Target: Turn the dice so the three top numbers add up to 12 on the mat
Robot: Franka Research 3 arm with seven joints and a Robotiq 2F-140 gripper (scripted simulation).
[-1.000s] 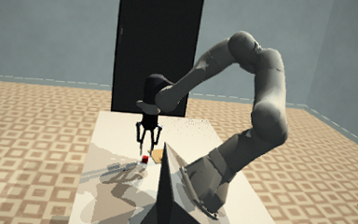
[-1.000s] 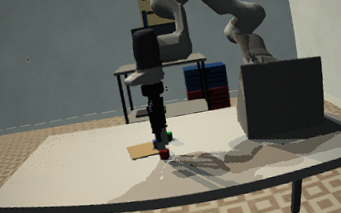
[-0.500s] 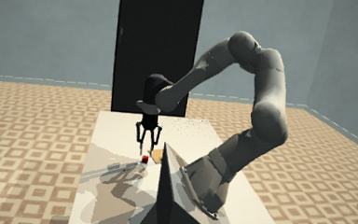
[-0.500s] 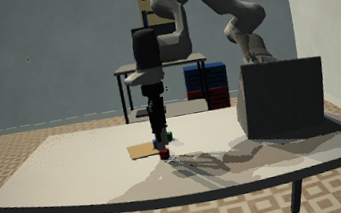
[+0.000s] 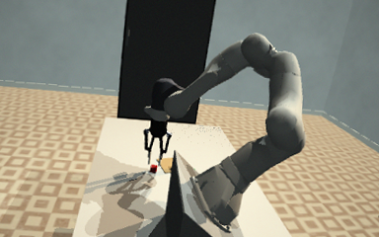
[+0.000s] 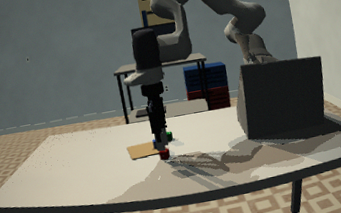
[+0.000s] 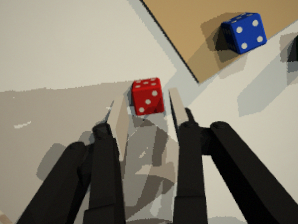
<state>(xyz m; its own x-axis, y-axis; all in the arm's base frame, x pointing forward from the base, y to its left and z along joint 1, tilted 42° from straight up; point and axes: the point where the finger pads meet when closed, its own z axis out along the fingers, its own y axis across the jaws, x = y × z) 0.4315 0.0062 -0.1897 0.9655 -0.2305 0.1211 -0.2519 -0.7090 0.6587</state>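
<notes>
Right now the red die is 60 mm below my hand. Also, from my hand: blue die 110 mm to the right, 50 mm below, 20 mm ahead; green die 190 mm to the right, 60 mm below, 20 mm behind; tan mat 110 mm to the right, 70 mm below, 70 mm ahead.
</notes>
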